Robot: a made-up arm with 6 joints. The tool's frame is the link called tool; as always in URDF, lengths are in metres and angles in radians. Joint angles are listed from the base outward. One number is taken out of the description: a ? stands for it. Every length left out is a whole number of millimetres.
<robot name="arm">
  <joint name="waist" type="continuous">
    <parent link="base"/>
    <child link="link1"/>
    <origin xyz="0 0 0.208" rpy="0 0 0"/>
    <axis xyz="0 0 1"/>
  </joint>
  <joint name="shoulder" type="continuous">
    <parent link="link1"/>
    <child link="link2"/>
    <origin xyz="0 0.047 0" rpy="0 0 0"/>
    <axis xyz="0 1 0"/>
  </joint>
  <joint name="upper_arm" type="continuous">
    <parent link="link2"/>
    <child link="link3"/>
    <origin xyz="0 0 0.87" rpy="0 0 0"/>
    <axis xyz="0 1 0"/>
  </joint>
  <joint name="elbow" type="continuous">
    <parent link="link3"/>
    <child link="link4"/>
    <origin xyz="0 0 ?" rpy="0 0 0"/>
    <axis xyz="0 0 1"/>
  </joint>
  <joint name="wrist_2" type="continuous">
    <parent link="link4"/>
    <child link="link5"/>
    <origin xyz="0 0 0" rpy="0 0 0"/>
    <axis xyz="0 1 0"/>
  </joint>
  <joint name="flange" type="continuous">
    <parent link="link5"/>
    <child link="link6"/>
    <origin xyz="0 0 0.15" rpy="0 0 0"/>
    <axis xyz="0 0 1"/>
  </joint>
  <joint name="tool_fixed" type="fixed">
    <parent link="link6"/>
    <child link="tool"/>
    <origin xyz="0 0 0" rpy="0 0 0"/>
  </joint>
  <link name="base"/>
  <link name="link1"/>
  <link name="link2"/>
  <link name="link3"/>
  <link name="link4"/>
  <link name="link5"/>
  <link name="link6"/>
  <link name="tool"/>
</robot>
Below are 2 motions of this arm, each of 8 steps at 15 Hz.
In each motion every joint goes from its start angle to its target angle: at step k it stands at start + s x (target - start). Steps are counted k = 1, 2, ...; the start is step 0. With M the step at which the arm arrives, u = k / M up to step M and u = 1 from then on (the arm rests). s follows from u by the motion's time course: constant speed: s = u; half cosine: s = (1 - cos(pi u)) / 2; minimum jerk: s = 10 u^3 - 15 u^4 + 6 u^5.
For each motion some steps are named. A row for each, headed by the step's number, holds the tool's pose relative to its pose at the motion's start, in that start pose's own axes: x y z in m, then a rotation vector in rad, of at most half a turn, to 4 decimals.
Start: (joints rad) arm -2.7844 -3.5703 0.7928 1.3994 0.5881 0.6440
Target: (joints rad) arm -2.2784 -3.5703 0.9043 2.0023 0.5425 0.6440
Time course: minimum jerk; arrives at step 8
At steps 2, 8:
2: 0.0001 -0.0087 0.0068 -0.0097 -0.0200 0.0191
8: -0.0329 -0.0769 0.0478 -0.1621 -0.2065 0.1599

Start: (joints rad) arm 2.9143 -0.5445 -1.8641 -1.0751 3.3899 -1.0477
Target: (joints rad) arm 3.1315 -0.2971 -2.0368 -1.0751 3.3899 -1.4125
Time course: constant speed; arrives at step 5
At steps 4, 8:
4: 0.0209 -0.1234 0.1349 -0.1377 0.0164 -0.1708
8: 0.0324 -0.1465 0.1700 -0.1739 0.0142 -0.2143

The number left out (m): 0.477
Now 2 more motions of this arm.
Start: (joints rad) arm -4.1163 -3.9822 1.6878 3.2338 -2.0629 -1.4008
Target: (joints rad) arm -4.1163 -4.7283 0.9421 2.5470 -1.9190 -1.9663
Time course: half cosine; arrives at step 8
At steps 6, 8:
6: -0.1728 -0.6914 0.0677 -1.3401 -0.4484 0.0517
8: -0.2090 -0.8161 0.1599 -1.5289 -0.5267 0.1466

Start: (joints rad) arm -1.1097 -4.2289 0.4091 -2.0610 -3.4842 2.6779
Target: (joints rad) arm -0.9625 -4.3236 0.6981 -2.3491 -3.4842 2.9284
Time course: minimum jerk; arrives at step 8
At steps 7, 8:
7: -0.1574 0.0115 -0.0031 -0.2855 0.0898 0.5887
8: -0.1600 0.0114 -0.0030 -0.2899 0.0921 0.5984

